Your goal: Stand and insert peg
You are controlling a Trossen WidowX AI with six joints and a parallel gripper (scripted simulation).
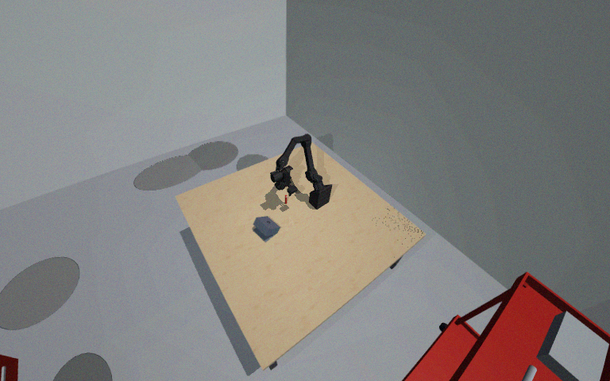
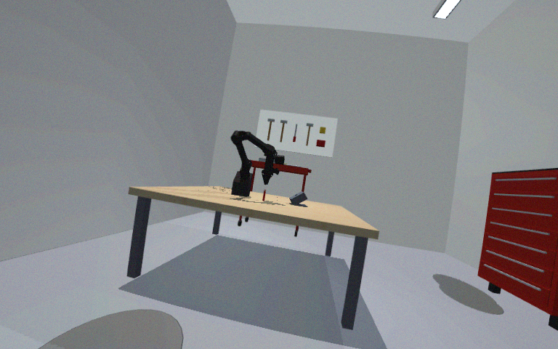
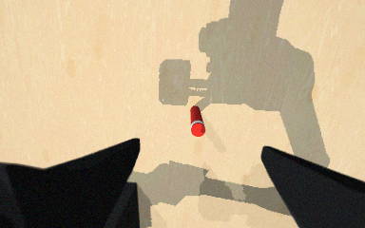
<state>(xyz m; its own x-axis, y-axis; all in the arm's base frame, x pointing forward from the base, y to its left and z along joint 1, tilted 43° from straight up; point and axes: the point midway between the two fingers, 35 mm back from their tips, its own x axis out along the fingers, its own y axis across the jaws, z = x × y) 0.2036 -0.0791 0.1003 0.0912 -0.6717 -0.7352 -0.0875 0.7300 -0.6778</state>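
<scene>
Now: gripper tip 6 cm above the red peg. From my gripper tip the other things lie so: grey sloped panel: 23 cm ahead, 14 cm to the left, 7 cm below.
</scene>
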